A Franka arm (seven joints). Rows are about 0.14 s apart.
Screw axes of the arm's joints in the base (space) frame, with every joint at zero. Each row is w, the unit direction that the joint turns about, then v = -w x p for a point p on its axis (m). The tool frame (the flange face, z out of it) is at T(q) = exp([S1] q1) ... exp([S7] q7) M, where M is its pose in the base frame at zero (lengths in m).
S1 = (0, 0, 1, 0, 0, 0)
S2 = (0, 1, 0, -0.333, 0, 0)
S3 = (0, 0, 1, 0, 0, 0)
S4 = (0, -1, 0, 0.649, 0, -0.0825)
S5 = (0, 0, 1, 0, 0, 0)
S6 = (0, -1, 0, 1.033, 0, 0)
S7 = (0, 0, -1, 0, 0.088, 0)
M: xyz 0.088 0 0.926 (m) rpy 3.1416 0 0 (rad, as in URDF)
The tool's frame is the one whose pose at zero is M.
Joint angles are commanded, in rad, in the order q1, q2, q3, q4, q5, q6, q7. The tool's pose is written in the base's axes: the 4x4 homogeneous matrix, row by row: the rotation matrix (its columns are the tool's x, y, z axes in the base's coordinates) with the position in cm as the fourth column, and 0 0 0 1 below. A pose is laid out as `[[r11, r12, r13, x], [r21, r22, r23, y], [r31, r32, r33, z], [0, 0, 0, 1]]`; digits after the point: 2 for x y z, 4 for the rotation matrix.
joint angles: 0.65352 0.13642 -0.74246 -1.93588 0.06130 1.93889 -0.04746
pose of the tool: [[0.9930, -0.0645, -0.0994, 57.02], [-0.0674, -0.9974, -0.0262, -3.55], [-0.0975, 0.0327, -0.9947, 42.46], [0, 0, 0, 1]]
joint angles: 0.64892 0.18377 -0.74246 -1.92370 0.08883 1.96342 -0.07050
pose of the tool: [[0.9936, -0.0565, -0.0977, 57.90], [-0.0600, -0.9977, -0.0331, -3.38], [-0.0956, 0.0387, -0.9947, 41.13], [0, 0, 0, 1]]
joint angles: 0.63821 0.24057 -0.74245 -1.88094 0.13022 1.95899 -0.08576
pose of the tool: [[0.9928, -0.0653, -0.1002, 59.16], [-0.0687, -0.9971, -0.0317, -3.28], [-0.0978, 0.0383, -0.9945, 40.46], [0, 0, 0, 1]]
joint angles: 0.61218 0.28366 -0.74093 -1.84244 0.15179 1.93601 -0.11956
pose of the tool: [[0.9913, -0.0599, -0.1175, 59.96], [-0.0644, -0.9973, -0.0346, -4.17], [-0.1151, 0.0418, -0.9925, 39.99], [0, 0, 0, 1]]
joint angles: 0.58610 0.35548 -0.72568 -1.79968 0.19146 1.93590 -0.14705
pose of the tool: [[0.9900, -0.0530, -0.1310, 61.32], [-0.0585, -0.9975, -0.0386, -4.10], [-0.1286, 0.0459, -0.9906, 38.26], [0, 0, 0, 1]]
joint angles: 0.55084 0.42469 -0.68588 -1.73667 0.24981 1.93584 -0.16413
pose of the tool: [[0.9911, -0.0464, -0.1252, 63.19], [-0.0490, -0.9986, -0.0178, -2.95], [-0.1242, 0.0237, -0.9920, 36.93], [0, 0, 0, 1]]
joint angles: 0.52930 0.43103 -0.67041 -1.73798 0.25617 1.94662 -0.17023
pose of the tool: [[0.9911, -0.0507, -0.1235, 63.30], [-0.0524, -0.9986, -0.0110, -3.42], [-0.1228, 0.0174, -0.9923, 36.39], [0, 0, 0, 1]]
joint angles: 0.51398 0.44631 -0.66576 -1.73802 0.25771 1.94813 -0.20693
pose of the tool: [[0.9904, -0.0259, -0.1360, 63.32], [-0.0281, -0.9995, -0.0144, -4.11], [-0.1356, 0.0180, -0.9906, 35.52], [0, 0, 0, 1]]
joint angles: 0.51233 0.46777 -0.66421 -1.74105 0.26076 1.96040 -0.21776
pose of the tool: [[0.9892, -0.0169, -0.1453, 63.42], [-0.0206, -0.9995, -0.0239, -4.14], [-0.1448, 0.0266, -0.9891, 34.32], [0, 0, 0, 1]]
